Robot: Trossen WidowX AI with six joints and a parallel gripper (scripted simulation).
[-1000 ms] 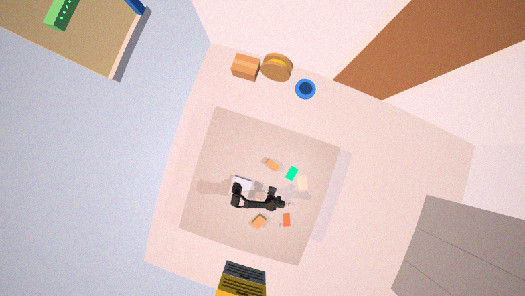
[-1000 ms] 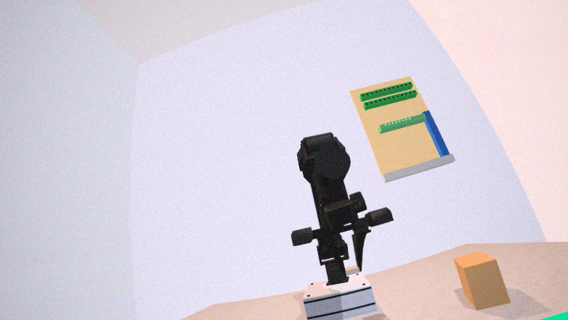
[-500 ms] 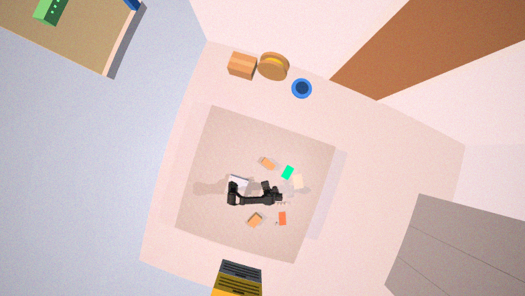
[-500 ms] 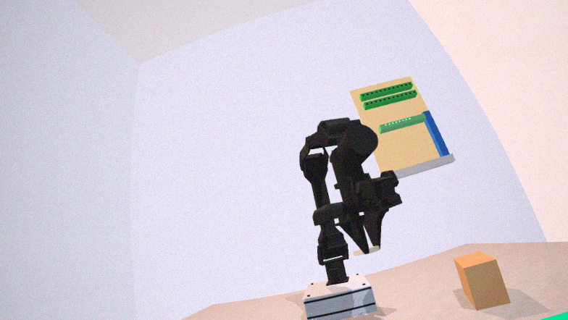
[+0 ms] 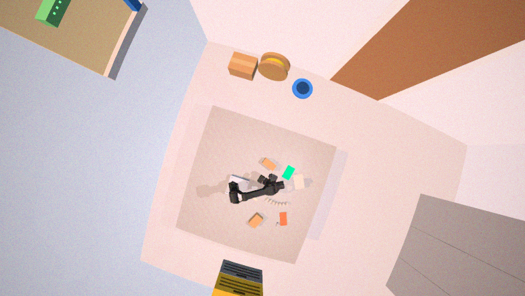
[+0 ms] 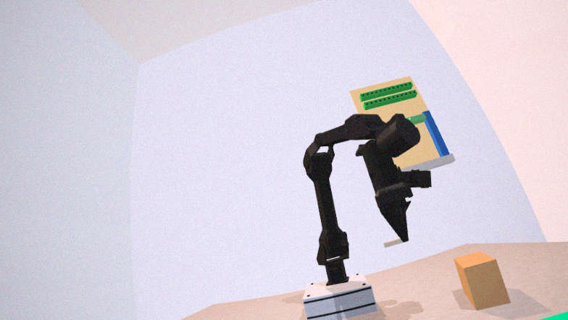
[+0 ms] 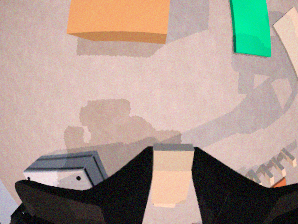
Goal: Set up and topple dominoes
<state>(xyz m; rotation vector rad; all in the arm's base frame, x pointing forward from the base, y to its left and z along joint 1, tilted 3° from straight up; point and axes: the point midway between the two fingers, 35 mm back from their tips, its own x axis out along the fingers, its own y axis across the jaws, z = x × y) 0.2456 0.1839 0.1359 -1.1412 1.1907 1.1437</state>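
My gripper tip is 16 cm short of the green tile, 15 cm above it and 14 cm to the right of it. The rest, counted from my gripper tip: orange-red tile 33 cm ahead, 29 cm to the right, 16 cm below; then grey piece 36 cm to the right, 30 cm ahead, 14 cm below; then cream card 29 cm ahead, 16 cm below, 10 cm to the left.
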